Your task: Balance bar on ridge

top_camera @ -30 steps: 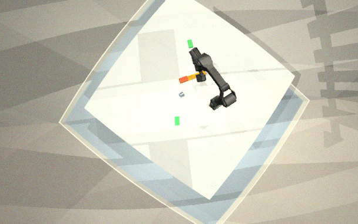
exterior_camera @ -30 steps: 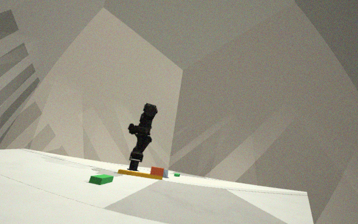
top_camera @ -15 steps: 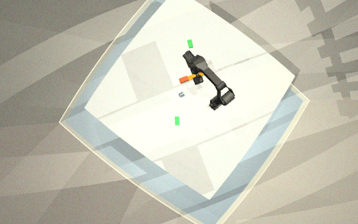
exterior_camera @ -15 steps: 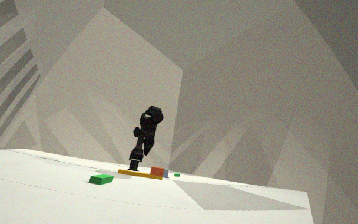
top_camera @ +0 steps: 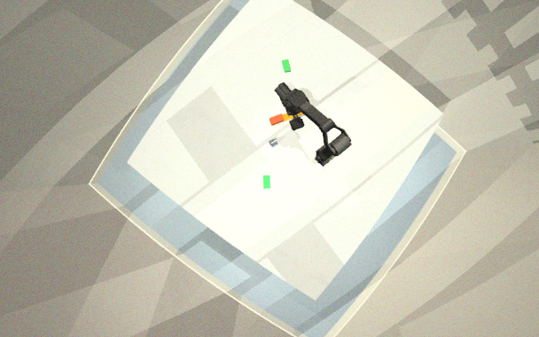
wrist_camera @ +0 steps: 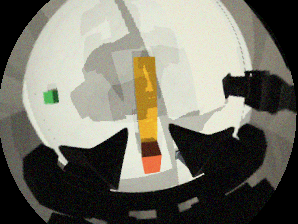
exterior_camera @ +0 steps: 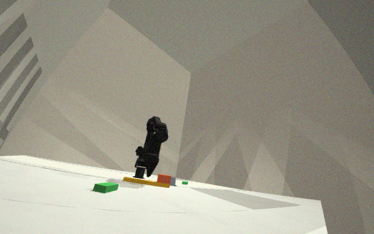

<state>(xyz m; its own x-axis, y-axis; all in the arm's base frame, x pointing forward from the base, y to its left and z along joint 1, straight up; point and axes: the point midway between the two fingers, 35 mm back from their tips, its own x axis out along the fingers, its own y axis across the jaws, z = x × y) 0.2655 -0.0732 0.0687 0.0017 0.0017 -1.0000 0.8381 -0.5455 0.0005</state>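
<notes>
My gripper tip is 160 mm to the right of the ridge, 20 mm past it and 10 mm below it.
</notes>
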